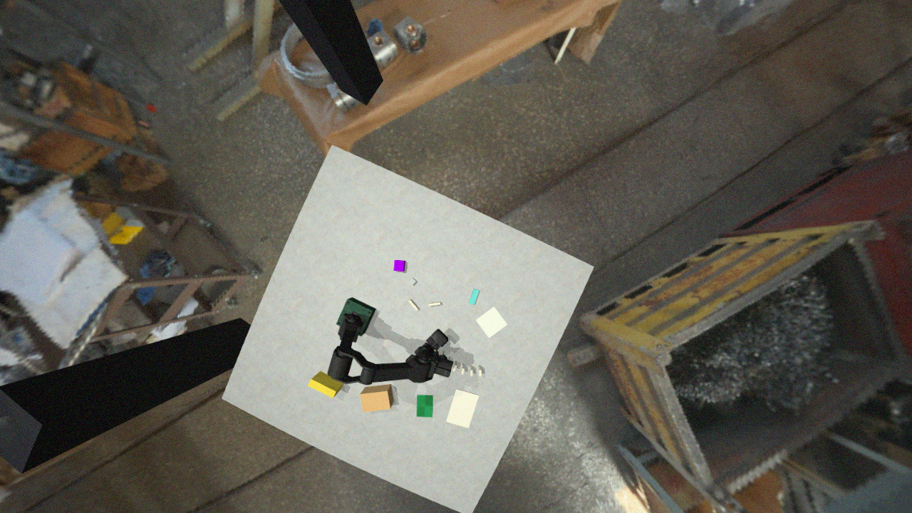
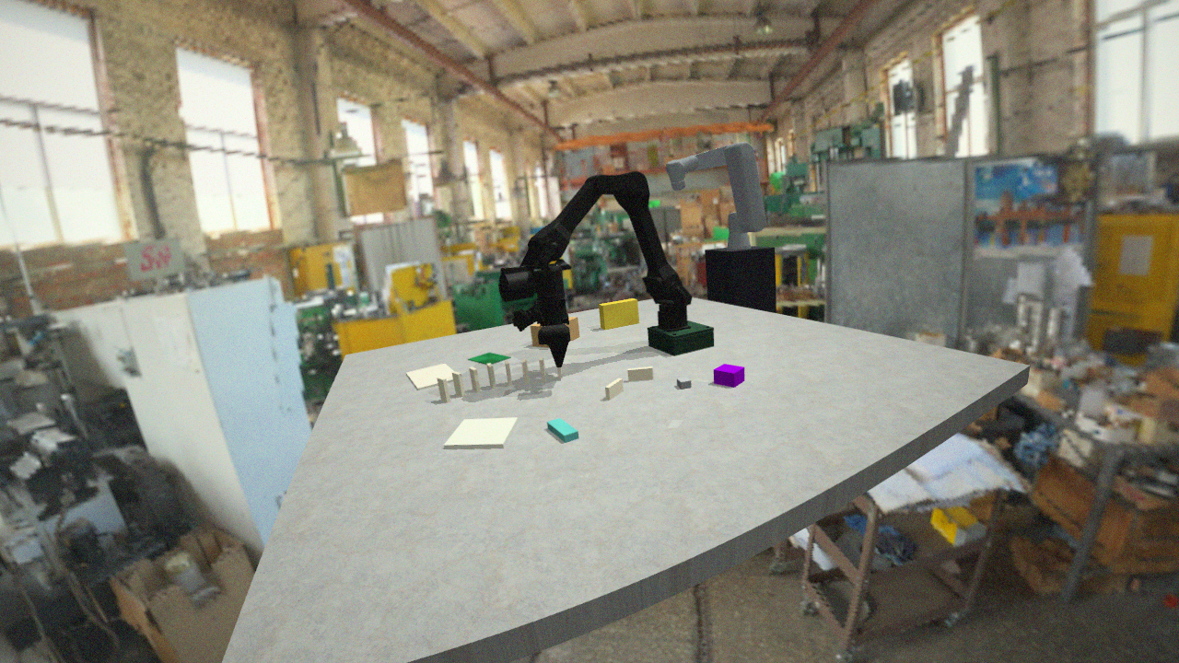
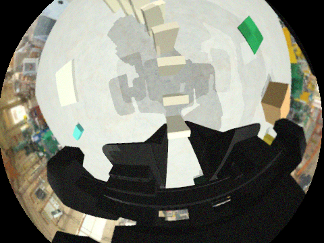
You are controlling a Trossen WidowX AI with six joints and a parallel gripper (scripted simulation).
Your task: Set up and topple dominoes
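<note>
Right now my gripper tip is 6 cm short of the teal block, 27 cm to the right of it and 2 cm above it. Round my gripper tip: white tile 19 cm ahead, 21 cm to the left, 3 cm below; then grey cube 20 cm behind, 18 cm to the left, 2 cm below; then green tile 14 cm ahead, 27 cm to the right, 3 cm below.
</note>
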